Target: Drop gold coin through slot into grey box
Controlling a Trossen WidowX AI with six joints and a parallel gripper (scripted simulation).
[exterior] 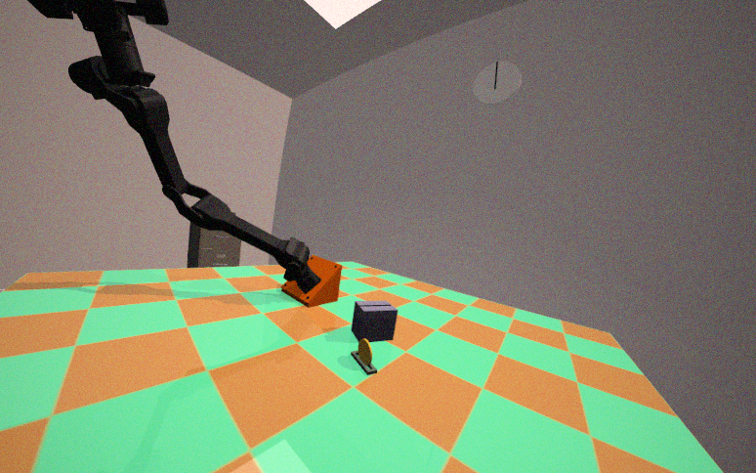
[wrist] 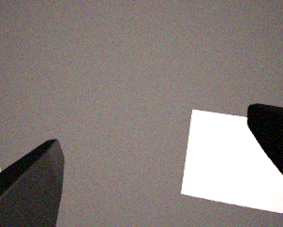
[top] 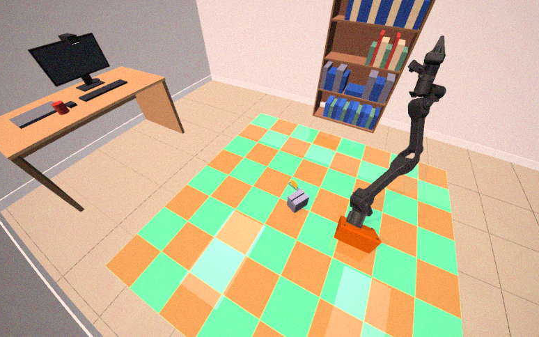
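Now: gripper tip 300 mm short of the gold coin, 490 mm to the right of it and 630 mm above it.
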